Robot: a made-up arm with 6 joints. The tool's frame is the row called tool. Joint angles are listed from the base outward.
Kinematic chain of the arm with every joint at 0, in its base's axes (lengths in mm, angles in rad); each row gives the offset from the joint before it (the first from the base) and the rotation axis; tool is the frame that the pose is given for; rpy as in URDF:
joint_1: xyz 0 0 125 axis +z
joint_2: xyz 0 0 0 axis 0.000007 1 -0.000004
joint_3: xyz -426 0 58 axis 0.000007 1 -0.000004
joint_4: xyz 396 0 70 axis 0.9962 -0.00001 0.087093
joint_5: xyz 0 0 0 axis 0.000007 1 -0.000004
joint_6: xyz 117 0 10 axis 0.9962 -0.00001 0.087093
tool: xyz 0 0 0 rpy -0.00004 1.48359 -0.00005
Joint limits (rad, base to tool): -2.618..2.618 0..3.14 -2.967..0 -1.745..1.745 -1.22..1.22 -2.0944..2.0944
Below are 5 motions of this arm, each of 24 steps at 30 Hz.
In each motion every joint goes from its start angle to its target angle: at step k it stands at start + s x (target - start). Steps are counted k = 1, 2, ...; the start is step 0. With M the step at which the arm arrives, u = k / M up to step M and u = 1 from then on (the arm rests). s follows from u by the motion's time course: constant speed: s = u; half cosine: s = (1 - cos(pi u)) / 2; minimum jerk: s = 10 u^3 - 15 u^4 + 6 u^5.
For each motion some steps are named. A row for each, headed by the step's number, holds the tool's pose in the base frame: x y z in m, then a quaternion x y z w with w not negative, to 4 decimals.
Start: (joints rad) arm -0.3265 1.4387 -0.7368 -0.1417 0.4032 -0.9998
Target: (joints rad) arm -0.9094 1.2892 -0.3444 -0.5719 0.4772 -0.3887
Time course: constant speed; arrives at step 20
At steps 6, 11, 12, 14, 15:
6: 0.3155 -0.1877 0.2235 -0.2572 0.9362 -0.2026 0.1275
11: 0.2514 -0.2134 0.2003 -0.1596 0.9633 -0.2009 0.0787
12: 0.2384 -0.2168 0.1958 -0.1398 0.9672 -0.2003 0.0691
14: 0.2124 -0.2218 0.1870 -0.1000 0.9736 -0.1991 0.0500
15: 0.1995 -0.2234 0.1827 -0.0800 0.9760 -0.1984 0.0406

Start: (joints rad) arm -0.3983 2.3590 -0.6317 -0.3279 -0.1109 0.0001
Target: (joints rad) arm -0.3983 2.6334 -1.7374 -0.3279 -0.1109 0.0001
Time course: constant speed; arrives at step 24
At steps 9, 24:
9: 0.4974 -0.2049 -0.1432 0.0326 0.9843 -0.0448 0.1678
24: 0.7314 -0.3033 -0.0600 0.0253 0.9070 -0.1337 0.3985

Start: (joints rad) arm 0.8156 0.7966 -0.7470 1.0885 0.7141 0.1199
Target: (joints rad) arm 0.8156 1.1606 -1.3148 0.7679 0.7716 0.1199
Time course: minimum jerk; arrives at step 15
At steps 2, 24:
2: 0.1113 0.2177 0.4912 -0.0715 0.7956 0.5898 0.1185
24: 0.2049 0.3009 0.6316 -0.1773 0.7915 0.5293 0.2491

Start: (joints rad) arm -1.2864 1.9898 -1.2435 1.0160 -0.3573 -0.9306
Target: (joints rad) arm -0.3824 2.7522 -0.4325 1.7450 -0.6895 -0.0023
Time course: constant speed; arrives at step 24
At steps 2, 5, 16, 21, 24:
2: 0.1917 -0.6196 0.1529 0.6223 0.6159 -0.3539 0.3289
5: 0.2365 -0.5601 0.0566 0.6717 0.6196 -0.2943 0.2798
16: 0.2283 -0.2685 -0.1655 0.7600 0.5828 -0.2865 0.0265
21: 0.1500 -0.1611 -0.1829 -0.7401 -0.5452 0.3892 0.0584
24: 0.0949 -0.1173 -0.1683 -0.7084 -0.5184 0.4719 0.0828

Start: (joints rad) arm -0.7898 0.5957 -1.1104 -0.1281 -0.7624 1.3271
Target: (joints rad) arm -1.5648 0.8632 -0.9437 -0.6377 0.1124 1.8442
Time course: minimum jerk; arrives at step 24
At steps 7, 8, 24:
7: 0.0515 -0.0431 0.7662 0.1530 0.1501 0.1731 0.9613
8: 0.0610 -0.0599 0.7586 0.1885 0.1667 0.1530 0.9556
24: -0.0063 -0.2731 0.5969 0.6720 0.0999 -0.1520 0.7179

